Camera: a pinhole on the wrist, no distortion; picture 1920 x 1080 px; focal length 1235.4 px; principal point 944.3 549.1 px. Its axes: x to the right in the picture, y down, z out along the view. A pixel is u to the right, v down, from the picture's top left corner.
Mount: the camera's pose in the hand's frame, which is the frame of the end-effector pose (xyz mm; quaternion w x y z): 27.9 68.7 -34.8 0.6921 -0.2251 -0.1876 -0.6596
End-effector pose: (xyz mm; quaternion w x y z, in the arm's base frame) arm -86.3 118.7 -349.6 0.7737 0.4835 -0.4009 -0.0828
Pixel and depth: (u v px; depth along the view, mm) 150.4 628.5 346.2
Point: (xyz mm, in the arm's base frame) -258.0 238.6 68.3
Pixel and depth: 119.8 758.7 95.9
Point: -108.3 181.8 -181.0
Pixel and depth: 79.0 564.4 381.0
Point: -288.7 273.7 104.7
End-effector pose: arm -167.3 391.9 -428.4 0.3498 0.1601 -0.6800 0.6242
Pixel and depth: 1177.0 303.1 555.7
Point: -453.0 -42.8 -667.5
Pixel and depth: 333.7 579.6 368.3
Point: -520.4 311.0 -711.1
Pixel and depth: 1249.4 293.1 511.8
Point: -421.5 -25.5 -634.0
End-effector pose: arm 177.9 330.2 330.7 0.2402 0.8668 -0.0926 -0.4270
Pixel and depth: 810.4 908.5 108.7
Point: 186.4 169.9 332.2
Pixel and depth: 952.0 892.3 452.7
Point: 35.8 -124.9 198.7
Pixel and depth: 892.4 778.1 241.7
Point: 114.4 62.4 298.6
